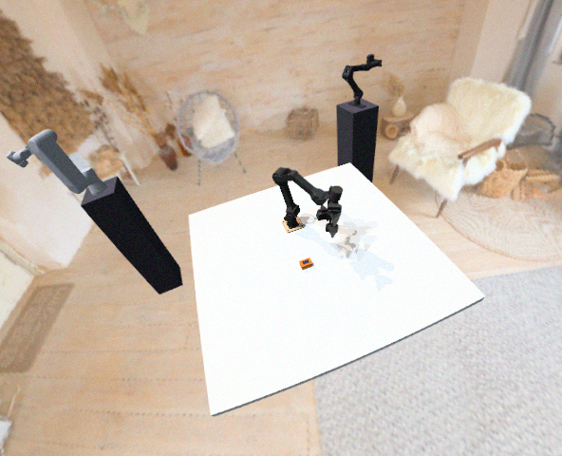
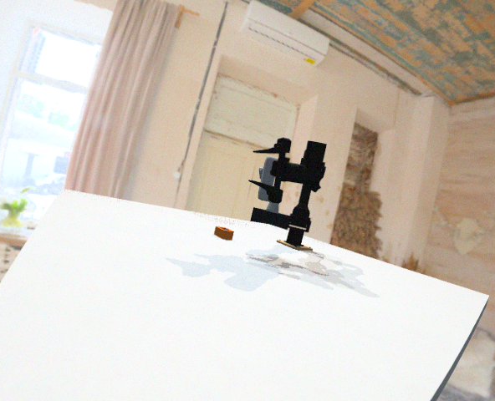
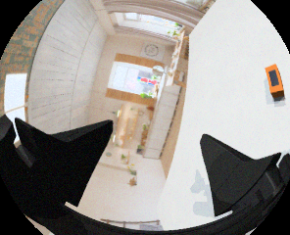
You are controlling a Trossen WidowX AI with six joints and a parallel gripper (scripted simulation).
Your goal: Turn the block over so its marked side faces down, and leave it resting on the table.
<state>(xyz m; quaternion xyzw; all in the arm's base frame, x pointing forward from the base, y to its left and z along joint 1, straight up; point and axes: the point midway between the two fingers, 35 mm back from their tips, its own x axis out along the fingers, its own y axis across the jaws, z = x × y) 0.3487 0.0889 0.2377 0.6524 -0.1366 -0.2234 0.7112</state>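
Now: gripper tip 22 cm above the orange block, 13 cm to the left of it and 6 cm past it.
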